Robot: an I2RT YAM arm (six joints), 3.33 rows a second.
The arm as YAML. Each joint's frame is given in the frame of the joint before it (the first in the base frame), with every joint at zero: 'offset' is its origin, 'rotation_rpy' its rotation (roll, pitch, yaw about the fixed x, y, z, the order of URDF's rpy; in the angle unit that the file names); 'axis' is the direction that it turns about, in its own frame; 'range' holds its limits. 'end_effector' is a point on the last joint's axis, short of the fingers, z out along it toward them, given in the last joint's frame.
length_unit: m
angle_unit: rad
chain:
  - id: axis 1
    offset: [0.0, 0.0, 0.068]
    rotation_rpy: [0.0, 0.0, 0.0]
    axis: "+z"
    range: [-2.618, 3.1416]
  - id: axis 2
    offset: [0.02, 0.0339, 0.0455]
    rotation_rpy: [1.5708, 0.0, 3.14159]
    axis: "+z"
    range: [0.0, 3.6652]
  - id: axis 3
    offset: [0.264, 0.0, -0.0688]
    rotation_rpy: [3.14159, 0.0, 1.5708]
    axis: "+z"
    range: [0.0, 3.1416]
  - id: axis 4
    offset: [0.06, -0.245, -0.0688]
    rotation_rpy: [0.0, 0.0, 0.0]
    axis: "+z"
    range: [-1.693, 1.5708]
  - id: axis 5
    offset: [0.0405, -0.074, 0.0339]
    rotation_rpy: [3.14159, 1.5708, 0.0]
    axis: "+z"
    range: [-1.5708, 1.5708]
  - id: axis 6
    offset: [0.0, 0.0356, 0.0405]
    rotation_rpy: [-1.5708, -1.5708, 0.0]
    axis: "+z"
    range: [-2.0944, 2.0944]
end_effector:
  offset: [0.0, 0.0, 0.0]
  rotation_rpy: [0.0, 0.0, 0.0]
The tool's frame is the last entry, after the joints.
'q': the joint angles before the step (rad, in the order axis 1, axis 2, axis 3, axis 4, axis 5, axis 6). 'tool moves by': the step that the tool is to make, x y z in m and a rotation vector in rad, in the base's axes. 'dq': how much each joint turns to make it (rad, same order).
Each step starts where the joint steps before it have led.
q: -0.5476, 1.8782, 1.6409, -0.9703, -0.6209, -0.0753
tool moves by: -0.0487, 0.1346, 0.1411, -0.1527, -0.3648, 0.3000
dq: 0.3097, -0.3875, 0.0554, -0.0460, 0.0042, 0.0049
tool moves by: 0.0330, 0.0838, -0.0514, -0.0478, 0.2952, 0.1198
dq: 0.2930, 0.1335, -0.0147, -0.0876, 0.1618, 0.1069
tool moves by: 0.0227, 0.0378, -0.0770, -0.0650, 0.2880, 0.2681
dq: 0.1007, 0.2136, -0.0098, -0.1555, -0.0229, -0.1897
